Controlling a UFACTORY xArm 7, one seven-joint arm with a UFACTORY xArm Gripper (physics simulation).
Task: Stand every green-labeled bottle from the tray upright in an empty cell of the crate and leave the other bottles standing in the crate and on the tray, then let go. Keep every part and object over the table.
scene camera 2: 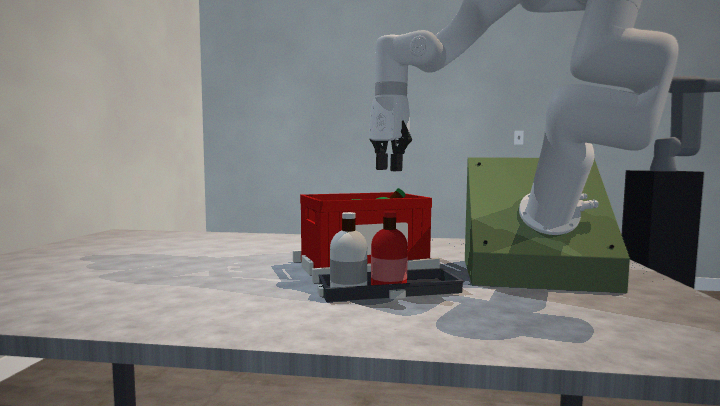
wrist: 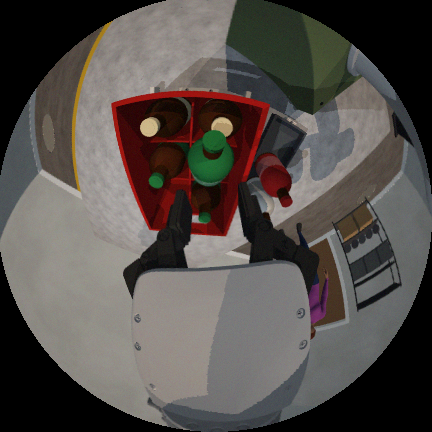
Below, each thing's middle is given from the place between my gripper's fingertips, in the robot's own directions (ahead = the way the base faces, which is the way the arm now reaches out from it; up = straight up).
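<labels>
I find the red bottle [scene camera 2: 389,249] 170 mm to the left of my hand, 10 mm ahead of it and 160 mm below it. The white bottle [scene camera 2: 348,250] is 160 mm below my hand too, and from that same hand it is 200 mm to the left and 90 mm ahead.
</labels>
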